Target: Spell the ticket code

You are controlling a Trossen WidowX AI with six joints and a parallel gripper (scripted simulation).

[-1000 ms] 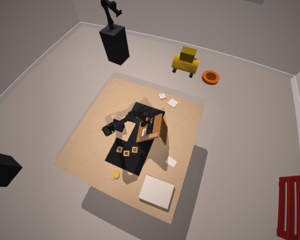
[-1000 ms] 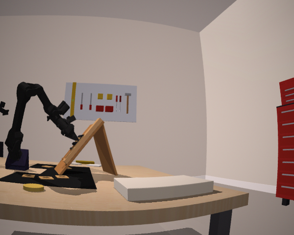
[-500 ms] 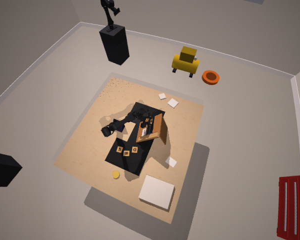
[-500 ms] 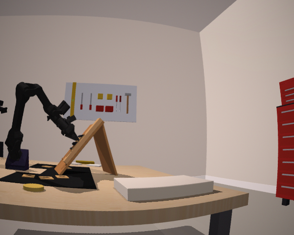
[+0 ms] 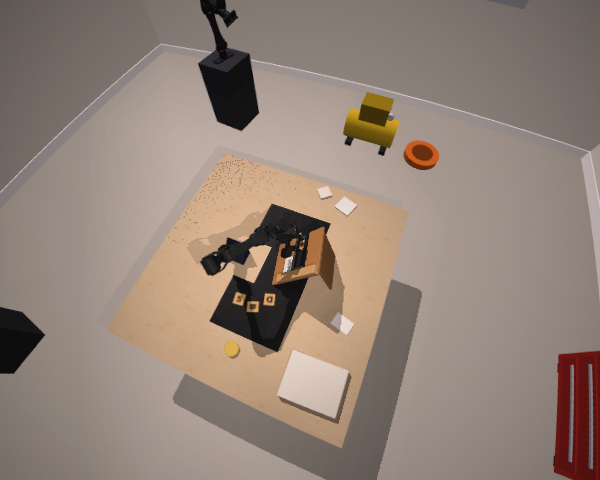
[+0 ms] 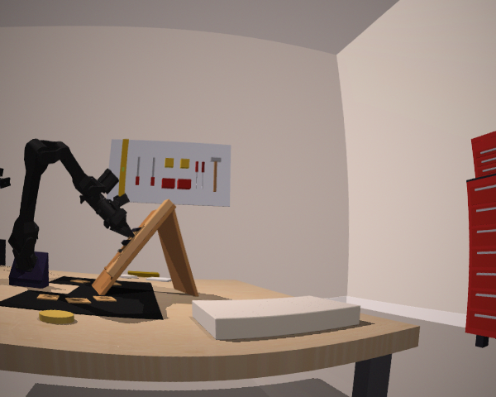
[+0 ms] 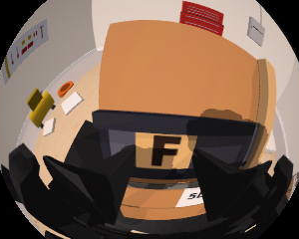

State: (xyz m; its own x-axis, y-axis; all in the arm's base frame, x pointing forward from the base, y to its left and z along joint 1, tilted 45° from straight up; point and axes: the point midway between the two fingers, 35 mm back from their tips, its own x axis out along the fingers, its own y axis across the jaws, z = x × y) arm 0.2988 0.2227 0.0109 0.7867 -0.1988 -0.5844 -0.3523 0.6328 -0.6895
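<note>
The white ticket is 3 cm behind my gripper tip, 10 cm to the right of it and 8 cm below it. From my gripper tip the other things lie so: black mat 14 cm behind, 13 cm to the right, 18 cm below; then white slab 35 cm ahead, 52 cm to the right, 16 cm below.
</note>
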